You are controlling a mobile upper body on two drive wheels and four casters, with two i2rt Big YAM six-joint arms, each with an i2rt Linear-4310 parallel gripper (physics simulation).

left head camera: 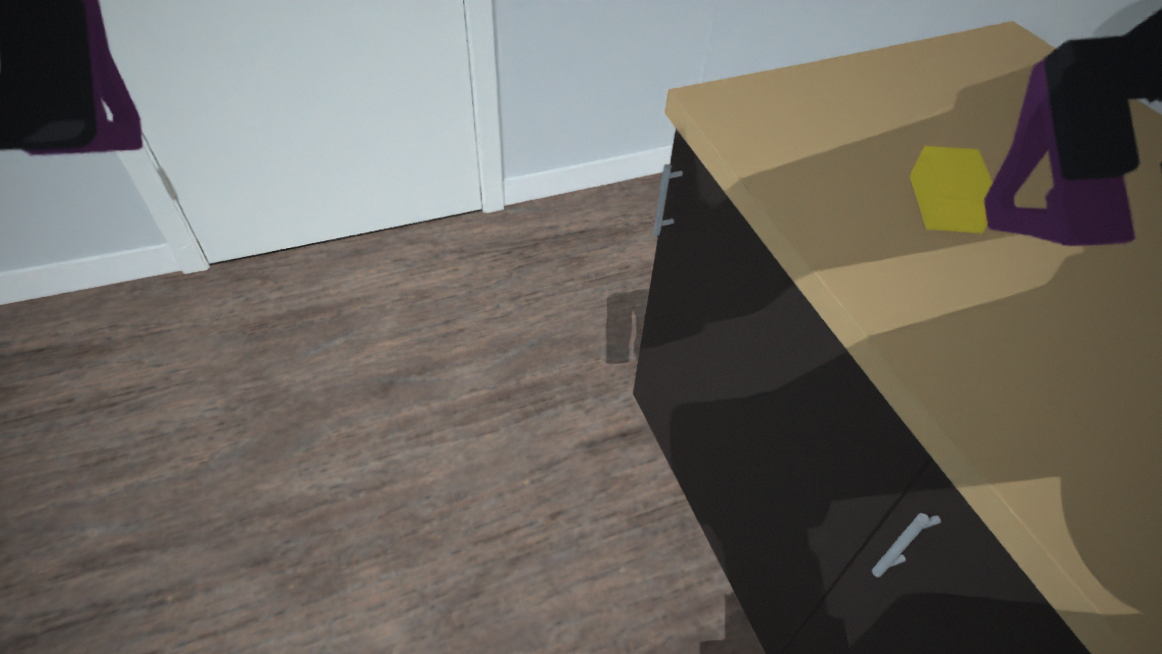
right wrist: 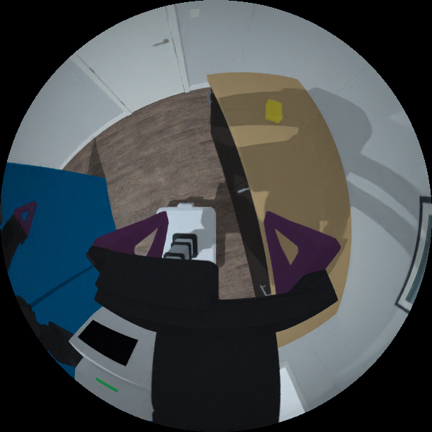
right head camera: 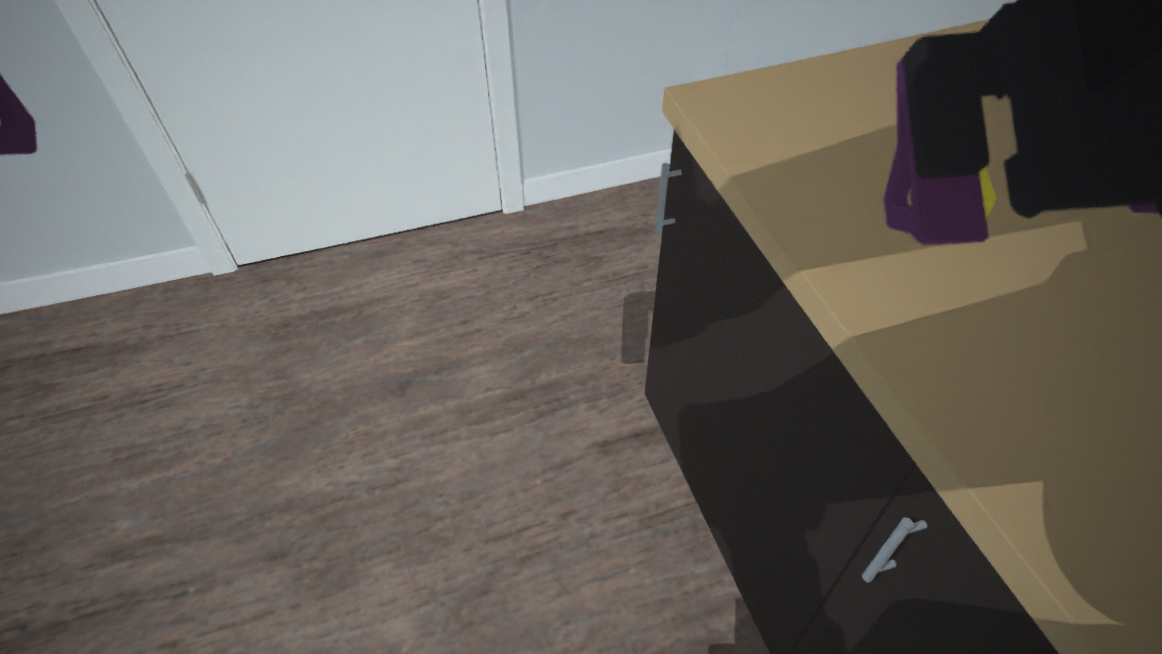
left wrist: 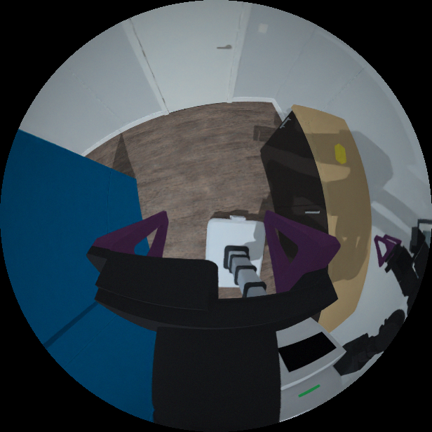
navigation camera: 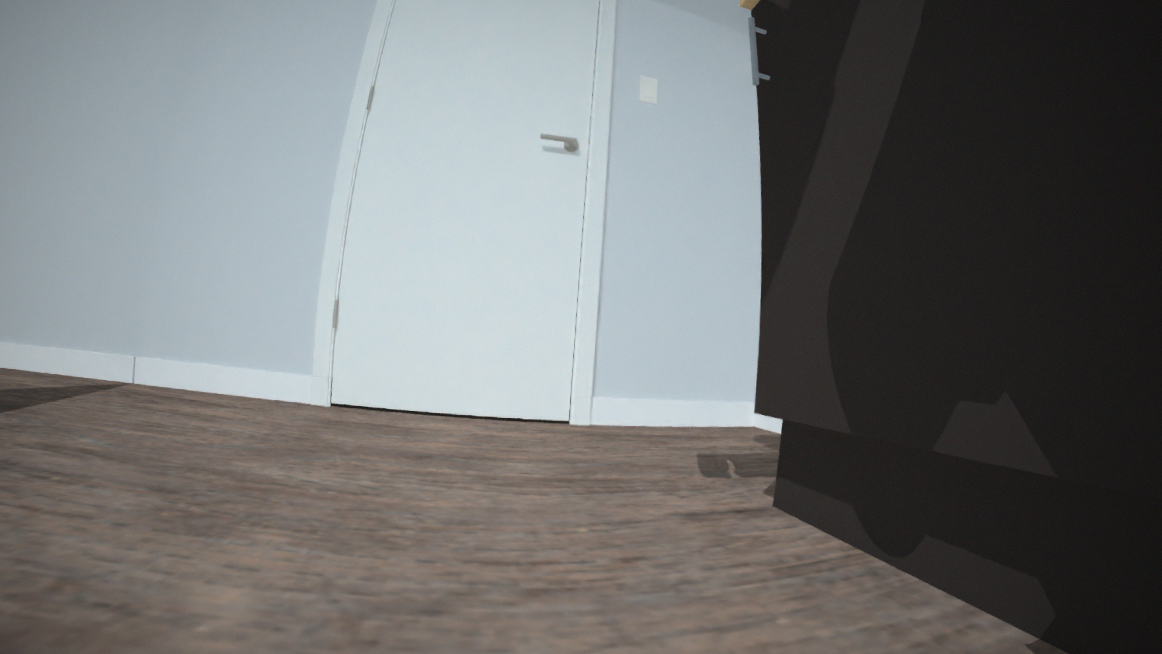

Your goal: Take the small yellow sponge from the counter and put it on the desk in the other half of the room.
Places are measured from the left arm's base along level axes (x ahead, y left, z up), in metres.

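Pixels of known places: right gripper, between the fingertips: (left head camera: pixel 1103 207) (right head camera: pixel 1007 204).
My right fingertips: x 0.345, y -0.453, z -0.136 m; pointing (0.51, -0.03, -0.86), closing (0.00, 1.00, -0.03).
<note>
Behind a point stands the place of what it marks.
The small yellow sponge (left head camera: pixel 947 190) {x 0.744, y -0.685, z -0.455 m} (right head camera: pixel 987 193) {x 0.730, y -0.729, z -0.455 m} (left wrist: pixel 340 153) (right wrist: pixel 274 111) lies on the light wood counter (left head camera: pixel 813 105) {x 0.988, y -0.612, z -0.500 m} (right head camera: pixel 780 105) {x 0.982, y -0.567, z -0.500 m} (left wrist: pixel 350 200) (right wrist: pixel 300 175), towards its far end. My right gripper (right head camera: pixel 1048 217) {x 0.345, y -0.453, z -0.136 m} (right wrist: pixel 215 216) is open and empty, over the counter's side of the aisle; in the right head camera its finger hides most of the sponge. My left gripper (left wrist: pixel 215 215) is open and empty, well left of the counter; part of it shows at the upper left of the left head camera. The desk cannot be made out in these views.
The counter's dark cabinet (left head camera: pixel 731 324) {x 0.799, y -0.506, z -0.744 m} (navigation camera: pixel 975 243) {x 0.686, y -0.540, z -1.066 m} with bar handles stands close at the right. A tall blue unit (left wrist: pixel 60 200) (right wrist: pixel 55 225) stands at the left in the wrist views. A white door (left head camera: pixel 308 121) {x 1.727, y 0.315, z -1.017 m} (navigation camera: pixel 463 203) {x 1.732, y 0.296, z -0.735 m} is in the wall ahead, across the wood floor (navigation camera: pixel 406 528) {x 0.838, y 0.012, z -1.410 m}.
</note>
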